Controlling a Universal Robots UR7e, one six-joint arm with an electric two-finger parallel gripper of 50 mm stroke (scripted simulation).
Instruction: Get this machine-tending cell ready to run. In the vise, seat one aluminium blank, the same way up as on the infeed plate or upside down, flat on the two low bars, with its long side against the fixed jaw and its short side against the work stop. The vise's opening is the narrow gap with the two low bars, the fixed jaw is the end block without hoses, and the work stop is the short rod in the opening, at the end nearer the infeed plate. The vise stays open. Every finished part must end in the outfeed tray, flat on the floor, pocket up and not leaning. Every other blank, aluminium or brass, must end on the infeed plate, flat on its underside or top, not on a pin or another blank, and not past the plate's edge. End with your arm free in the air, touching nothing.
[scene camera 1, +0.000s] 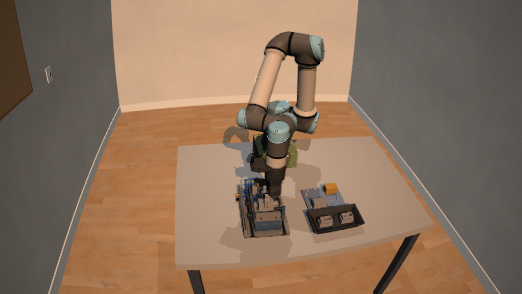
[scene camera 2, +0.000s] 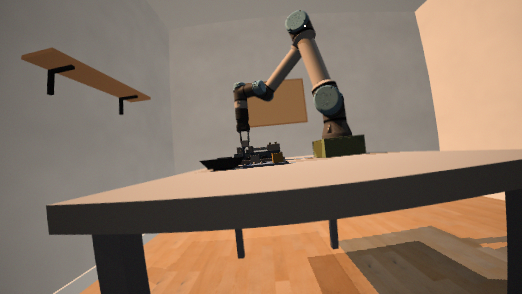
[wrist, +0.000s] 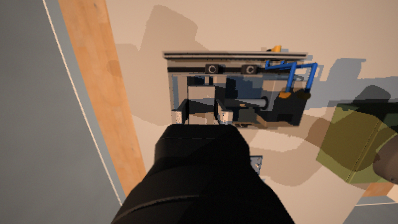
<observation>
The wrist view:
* my gripper: 201, 105
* aluminium blank: 201, 97
</observation>
